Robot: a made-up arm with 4 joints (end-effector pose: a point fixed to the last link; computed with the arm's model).
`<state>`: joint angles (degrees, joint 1 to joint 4).
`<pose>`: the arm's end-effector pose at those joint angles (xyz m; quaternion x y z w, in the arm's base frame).
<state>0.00 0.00 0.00 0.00</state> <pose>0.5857 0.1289 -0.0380 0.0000 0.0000 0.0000 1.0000</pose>
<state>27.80 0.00 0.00 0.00</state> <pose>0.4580 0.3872 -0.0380 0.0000 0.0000 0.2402 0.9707</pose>
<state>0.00 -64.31 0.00 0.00</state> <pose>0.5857 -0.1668 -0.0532 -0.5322 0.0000 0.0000 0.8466</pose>
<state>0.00 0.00 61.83 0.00</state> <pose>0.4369 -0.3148 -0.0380 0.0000 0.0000 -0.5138 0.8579</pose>
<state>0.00 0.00 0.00 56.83</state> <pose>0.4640 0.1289 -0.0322 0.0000 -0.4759 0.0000 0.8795</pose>
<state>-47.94 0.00 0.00 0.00</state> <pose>0.4881 -0.3485 -0.0380 0.0000 0.0000 -0.4063 0.9138</pose>
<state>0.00 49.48 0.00 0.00</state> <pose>0.5857 0.2459 0.1634 0.4185 0.0000 0.0000 0.9082</pose>
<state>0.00 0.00 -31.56 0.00</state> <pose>0.4688 0.3473 -0.0380 0.0000 0.0000 0.2719 0.9623</pose>
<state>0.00 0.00 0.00 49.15</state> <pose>0.4799 0.1289 -0.0258 0.0000 -0.4159 0.0000 0.9094</pose>
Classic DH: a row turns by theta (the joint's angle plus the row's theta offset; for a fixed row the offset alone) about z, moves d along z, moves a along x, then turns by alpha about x. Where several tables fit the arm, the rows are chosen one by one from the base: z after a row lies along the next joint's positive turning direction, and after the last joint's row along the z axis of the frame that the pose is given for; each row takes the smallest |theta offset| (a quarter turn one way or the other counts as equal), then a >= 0, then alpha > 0; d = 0 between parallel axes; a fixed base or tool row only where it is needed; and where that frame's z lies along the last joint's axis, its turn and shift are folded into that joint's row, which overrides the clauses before.
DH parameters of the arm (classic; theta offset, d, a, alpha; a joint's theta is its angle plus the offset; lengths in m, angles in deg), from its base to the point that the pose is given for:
joint 1: -90 0.1896 0.0311 -90
joint 2: 0 0.1408 -0.0624 -90
joint 3: -90 0.3372 0.3787 -90
joint 4: 0 -0.0976 0.0662 -90
tool (fixed): 0 0.1096 0 0

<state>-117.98 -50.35 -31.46 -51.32</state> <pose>-0.2590 -0.4525 -0.3302 0.1675 0.6553 -0.6076 0.4164</pose>
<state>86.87 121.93 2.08 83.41</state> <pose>-0.0861 0.4269 0.4537 0.6835 0.2189 -0.1708 0.6751</pose>
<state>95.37 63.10 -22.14 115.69</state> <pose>-0.4006 0.3006 0.2632 0.8403 -0.2081 0.0322 0.4995</pose>
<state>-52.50 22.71 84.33 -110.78</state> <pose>0.0012 -0.3559 -0.3624 0.8579 0.3275 -0.3620 0.1604</pose>
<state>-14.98 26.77 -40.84 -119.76</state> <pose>0.5389 0.4254 -0.0201 -0.0856 0.7658 0.2862 0.5695</pose>
